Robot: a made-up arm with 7 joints. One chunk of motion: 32 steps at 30 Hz.
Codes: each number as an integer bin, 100 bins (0 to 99) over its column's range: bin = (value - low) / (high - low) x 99, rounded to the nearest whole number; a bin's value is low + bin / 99 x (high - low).
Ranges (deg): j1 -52..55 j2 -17..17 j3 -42..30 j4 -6..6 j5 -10..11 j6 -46..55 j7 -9..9
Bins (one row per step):
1: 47 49 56 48 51 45 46
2: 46 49 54 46 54 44 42
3: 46 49 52 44 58 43 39
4: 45 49 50 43 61 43 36
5: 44 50 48 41 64 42 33
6: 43 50 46 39 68 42 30
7: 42 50 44 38 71 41 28
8: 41 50 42 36 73 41 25
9: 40 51 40 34 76 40 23
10: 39 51 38 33 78 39 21
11: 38 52 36 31 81 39 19
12: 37 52 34 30 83 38 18
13: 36 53 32 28 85 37 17
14: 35 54 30 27 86 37 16
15: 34 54 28 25 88 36 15
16: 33 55 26 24 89 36 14
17: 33 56 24 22 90 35 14
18: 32 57 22 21 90 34 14
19: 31 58 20 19 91 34 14
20: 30 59 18 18 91 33 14
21: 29 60 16 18 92 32 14
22: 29 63 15 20 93 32 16
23: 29 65 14 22 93 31 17
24: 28 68 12 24 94 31 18
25: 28 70 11 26 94 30 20
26: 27 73 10 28 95 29 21
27: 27 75 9 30 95 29 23
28: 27 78 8 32 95 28 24
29: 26 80 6 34 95 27 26
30: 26 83 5 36 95 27 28
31: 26 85 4 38 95 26 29
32: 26 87 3 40 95 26 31
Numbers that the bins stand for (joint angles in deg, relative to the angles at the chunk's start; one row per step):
1: -1.20 -0.17 -1.27 -0.18 0.82 -0.09 -0.64
2: -2.28 -0.17 -2.73 -0.42 1.45 -1.11 -1.36
3: -2.28 -0.17 -4.18 -0.67 2.30 -2.13 -1.91
4: -3.36 -0.17 -5.64 -0.79 2.94 -2.13 -2.45
5: -4.44 0.17 -7.09 -1.03 3.58 -3.15 -3.00
6: -5.53 0.17 -8.55 -1.27 4.42 -3.15 -3.55
7: -6.61 0.17 -10.00 -1.39 5.06 -4.17 -3.91
8: -7.69 0.17 -11.45 -1.64 5.48 -4.17 -4.45
9: -8.77 0.52 -12.91 -1.88 6.12 -5.19 -4.82
10: -9.85 0.52 -14.36 -2.00 6.55 -6.21 -5.18
11: -10.93 0.86 -15.82 -2.24 7.18 -6.21 -5.55
12: -12.01 0.86 -17.27 -2.36 7.61 -7.23 -5.73
13: -13.09 1.20 -18.73 -2.61 8.03 -8.25 -5.91
14: -14.17 1.55 -20.18 -2.73 8.24 -8.25 -6.09
15: -15.25 1.55 -21.64 -2.97 8.67 -9.27 -6.27
16: -16.33 1.89 -23.09 -3.09 8.88 -9.27 -6.45
17: -16.33 2.23 -24.55 -3.33 9.09 -10.29 -6.45
18: -17.41 2.58 -26.00 -3.45 9.09 -11.31 -6.45
19: -18.49 2.92 -27.45 -3.70 9.30 -11.31 -6.45
20: -19.58 3.26 -28.91 -3.82 9.30 -12.33 -6.45
21: -20.66 3.61 -30.36 -3.82 9.52 -13.35 -6.45
22: -20.66 4.64 -31.09 -3.58 9.73 -13.35 -6.09
23: -20.66 5.32 -31.82 -3.33 9.73 -14.37 -5.91
24: -21.74 6.35 -33.27 -3.09 9.94 -14.37 -5.73
25: -21.74 7.04 -34.00 -2.85 9.94 -15.39 -5.36
26: -22.82 8.07 -34.73 -2.61 10.15 -16.41 -5.18
27: -22.82 8.76 -35.45 -2.36 10.15 -16.41 -4.82
28: -22.82 9.79 -36.18 -2.12 10.15 -17.43 -4.64
29: -23.90 10.47 -37.64 -1.88 10.15 -18.45 -4.27
30: -23.90 11.51 -38.36 -1.64 10.15 -18.45 -3.91
31: -23.90 12.19 -39.09 -1.39 10.15 -19.47 -3.73
32: -23.90 12.88 -39.82 -1.15 10.15 -19.47 -3.36

